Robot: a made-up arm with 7 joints.
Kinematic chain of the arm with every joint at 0, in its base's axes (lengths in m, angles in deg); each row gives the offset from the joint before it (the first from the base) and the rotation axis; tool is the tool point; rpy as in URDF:
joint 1: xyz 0 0 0 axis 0.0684 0.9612 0.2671
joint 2: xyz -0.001 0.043 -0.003 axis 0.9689 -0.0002 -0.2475
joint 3: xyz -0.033 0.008 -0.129 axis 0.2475 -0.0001 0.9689
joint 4: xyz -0.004 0 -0.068 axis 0.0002 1 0
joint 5: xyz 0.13 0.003 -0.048 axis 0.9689 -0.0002 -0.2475
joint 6: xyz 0.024 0 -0.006 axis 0.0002 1 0
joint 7: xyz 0.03 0 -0.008 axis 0.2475 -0.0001 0.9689
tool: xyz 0 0 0 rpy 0 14.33 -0.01
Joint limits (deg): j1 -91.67..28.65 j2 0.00..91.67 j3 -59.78..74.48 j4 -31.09..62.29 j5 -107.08..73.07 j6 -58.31..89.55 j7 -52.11..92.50
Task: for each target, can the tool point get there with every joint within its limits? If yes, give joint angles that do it. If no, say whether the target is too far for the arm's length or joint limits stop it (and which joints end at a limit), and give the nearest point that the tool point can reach.
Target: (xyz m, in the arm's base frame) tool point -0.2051 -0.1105 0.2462
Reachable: no: joint limits stop it (at a limit: joint 1, joint 2, joint 4) | nearest point -0.0508 0.1324 0.1785 | short by 0.296 m
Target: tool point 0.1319 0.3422 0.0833
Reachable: yes | joints -39.77 71.91 57.74 16.05 -15.63 76.01 20.65
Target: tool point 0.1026 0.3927 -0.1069
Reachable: yes | joints -7.33 77.53 -22.08 53.82 56.99 43.30 -6.33
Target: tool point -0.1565 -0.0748 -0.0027
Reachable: no: joint limits stop it (at a limit: joint 1, joint 3, joint 4, joint 5, joint 6) | nearest point -0.0416 -0.0791 -0.1443 | short by 0.182 m
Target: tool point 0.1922 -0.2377 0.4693
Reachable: no: too far | nearest point 0.2008 -0.0927 0.1408 | short by 0.359 m
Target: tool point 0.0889 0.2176 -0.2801
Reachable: yes | joints 1.22 18.68 21.87 27.72 -31.23 -37.20 75.74
